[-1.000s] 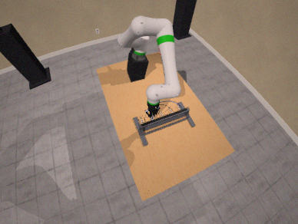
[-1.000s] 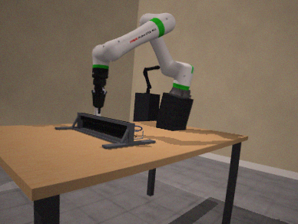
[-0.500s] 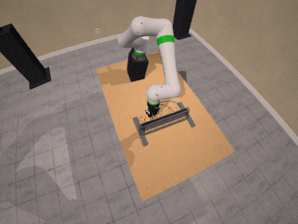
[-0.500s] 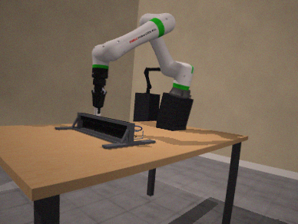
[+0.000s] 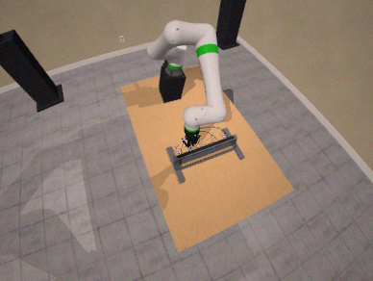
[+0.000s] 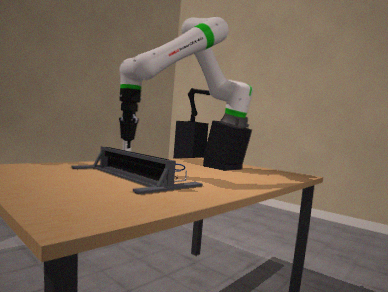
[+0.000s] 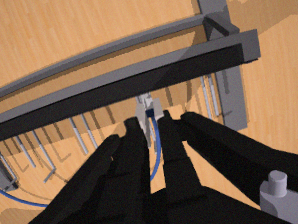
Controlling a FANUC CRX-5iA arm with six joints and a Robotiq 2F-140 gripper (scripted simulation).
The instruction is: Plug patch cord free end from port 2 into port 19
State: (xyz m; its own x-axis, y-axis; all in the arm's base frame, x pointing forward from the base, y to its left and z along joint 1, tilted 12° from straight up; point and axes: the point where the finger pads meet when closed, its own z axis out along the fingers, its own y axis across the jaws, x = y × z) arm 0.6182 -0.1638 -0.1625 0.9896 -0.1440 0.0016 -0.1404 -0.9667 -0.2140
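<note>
Now: the plug 30 mm below my hand and 10 mm ahead of it.
</note>
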